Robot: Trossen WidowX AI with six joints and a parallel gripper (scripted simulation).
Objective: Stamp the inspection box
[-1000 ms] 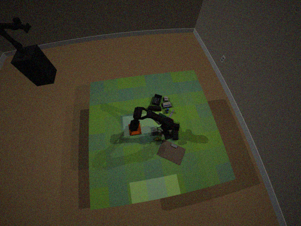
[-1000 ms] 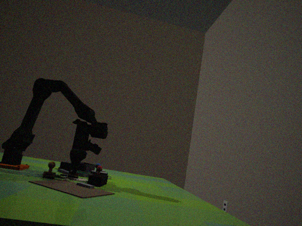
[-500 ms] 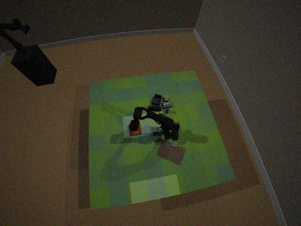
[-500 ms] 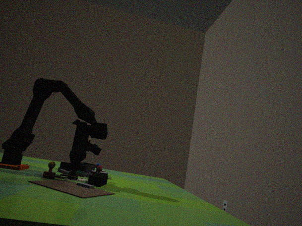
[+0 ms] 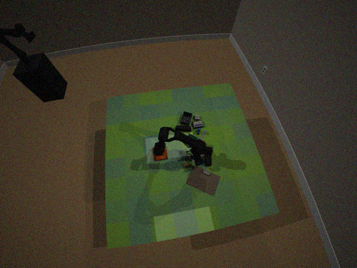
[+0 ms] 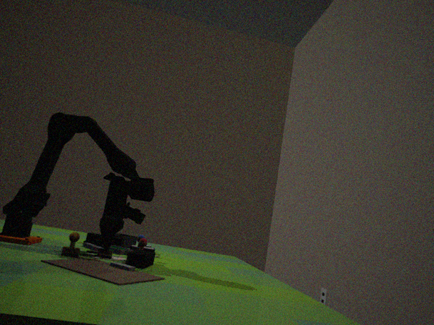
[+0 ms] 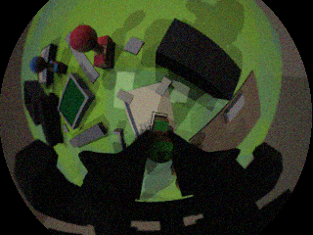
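Now: gripper tip 80 mm past the tan-knobbed stamp and 60 mm to the left of it. The rest, counted from my gripper tip: grey strip (110 mm ahead, 170 mm to the left, 20 mm below); then black box (100 mm ahead, 40 mm to the right); then red-knobbed stamp (100 mm ahead, 90 mm to the left).
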